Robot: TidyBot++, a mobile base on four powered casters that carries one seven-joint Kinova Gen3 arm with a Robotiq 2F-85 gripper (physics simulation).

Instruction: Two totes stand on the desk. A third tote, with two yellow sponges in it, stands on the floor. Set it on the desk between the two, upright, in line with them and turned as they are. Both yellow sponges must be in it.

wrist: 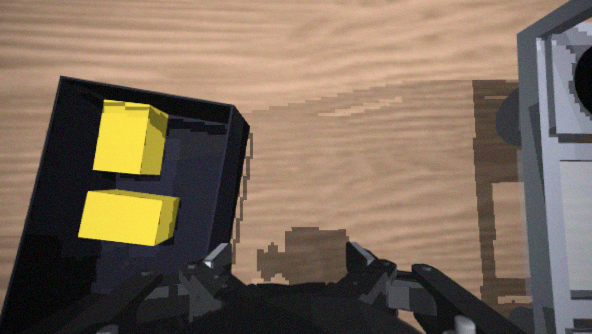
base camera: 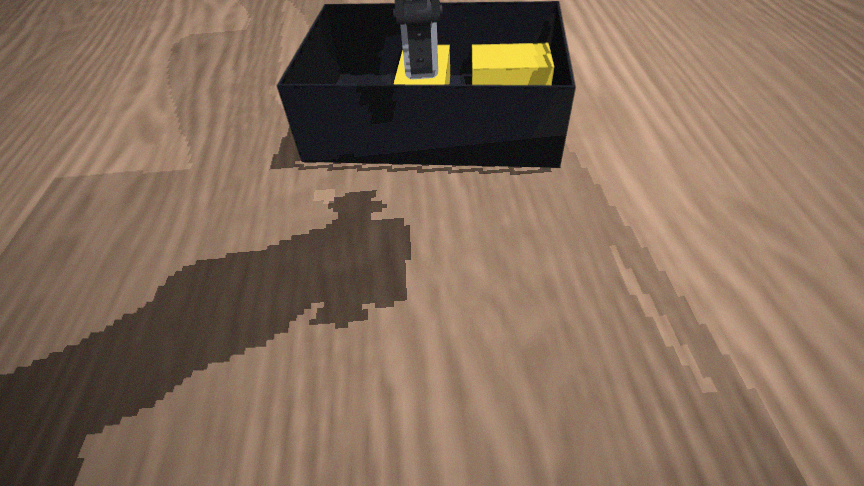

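The black tote (base camera: 422,126) (wrist: 233,165) stands upright on the floor, slightly turned in the wrist view. Two yellow sponges lie in it, apart. One sponge (base camera: 510,60) (wrist: 120,140) is at the right in the base view; the other (base camera: 444,63) (wrist: 120,219) is nearer the middle, partly hidden by a finger. My gripper (base camera: 421,74) (wrist: 289,255) is open and empty. In the wrist view its left fingertip overlaps the tote's long side wall and its right fingertip is outside over the floor. Fingertip height against the rim is unclear. The desk and its two totes do not show.
The grey frame of my base (wrist: 531,210) stands at the right in the wrist view, with a stretch of wooden floor (base camera: 513,272) (wrist: 375,175) between it and the tote. Shadows of the arm and base fall on the floor.
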